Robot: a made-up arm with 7 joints. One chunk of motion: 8 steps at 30 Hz.
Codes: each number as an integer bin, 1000 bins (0 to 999) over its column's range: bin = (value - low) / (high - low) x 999, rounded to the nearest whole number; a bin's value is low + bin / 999 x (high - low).
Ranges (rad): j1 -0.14..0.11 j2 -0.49..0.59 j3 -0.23..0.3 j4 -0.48..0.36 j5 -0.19..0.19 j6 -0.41..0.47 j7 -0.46..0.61
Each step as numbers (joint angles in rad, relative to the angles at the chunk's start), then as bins.
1 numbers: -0.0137 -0.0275 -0.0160 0.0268 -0.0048 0.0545 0.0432
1 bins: 505 428 403 603 487 527 470
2 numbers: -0.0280 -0.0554 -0.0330 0.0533 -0.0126 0.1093 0.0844
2 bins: 448 402 371 634 466 590 508
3 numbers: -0.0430 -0.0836 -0.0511 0.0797 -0.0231 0.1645 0.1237
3 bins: 388 376 337 666 439 652 545
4 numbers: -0.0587 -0.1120 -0.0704 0.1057 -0.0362 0.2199 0.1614
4 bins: 325 350 301 697 404 715 580
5 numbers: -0.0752 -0.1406 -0.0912 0.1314 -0.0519 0.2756 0.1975
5 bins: 259 323 262 727 363 778 614
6 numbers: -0.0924 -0.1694 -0.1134 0.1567 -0.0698 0.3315 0.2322
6 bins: 190 297 220 757 316 842 646
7 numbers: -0.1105 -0.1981 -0.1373 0.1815 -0.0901 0.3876 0.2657
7 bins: 118 270 175 787 263 905 678
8 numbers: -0.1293 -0.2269 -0.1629 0.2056 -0.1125 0.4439 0.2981
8 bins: 43 243 126 815 204 969 708
